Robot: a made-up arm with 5 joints.
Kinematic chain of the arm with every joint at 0, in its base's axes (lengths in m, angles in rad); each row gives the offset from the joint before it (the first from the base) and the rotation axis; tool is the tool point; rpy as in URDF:
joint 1: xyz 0 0 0.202 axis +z
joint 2: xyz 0 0 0 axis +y
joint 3: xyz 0.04 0 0.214 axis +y
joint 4: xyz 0.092 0 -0.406 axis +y
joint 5: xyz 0.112 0 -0.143 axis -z
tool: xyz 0 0 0 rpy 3.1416 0 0
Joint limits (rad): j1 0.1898..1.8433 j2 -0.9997..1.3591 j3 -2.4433..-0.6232 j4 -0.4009..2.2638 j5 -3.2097..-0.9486
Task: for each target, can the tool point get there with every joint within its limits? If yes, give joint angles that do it. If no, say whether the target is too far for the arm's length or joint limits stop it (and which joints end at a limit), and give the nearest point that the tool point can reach.
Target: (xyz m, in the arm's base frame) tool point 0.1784 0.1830 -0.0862
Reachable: yes | joints 0.7981 0.4506 -0.8764 1.8503 -3.0205
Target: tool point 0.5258 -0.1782 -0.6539
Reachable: no: too far | nearest point 0.3864 0.0742 -0.3636 | short by 0.409 m
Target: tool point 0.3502 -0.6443 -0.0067
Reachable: no: joint limits stop it (at a limit: joint 1, joint 2, joint 3) | nearest point 0.0443 -0.1586 -0.1186 | short by 0.585 m
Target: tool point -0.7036 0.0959 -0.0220
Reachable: no: joint limits stop it (at a limit: joint 1, joint 2, joint 3) | nearest point -0.1621 -0.0311 -0.1203 | short by 0.565 m
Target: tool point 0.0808 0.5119 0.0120
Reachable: yes | joints 1.4142 0.5960 -1.5394 1.7055 -1.3266
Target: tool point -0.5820 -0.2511 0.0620
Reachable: no: joint limits stop it (at a limit: joint 2, joint 3) | nearest point -0.1459 -0.0630 -0.0971 | short by 0.501 m
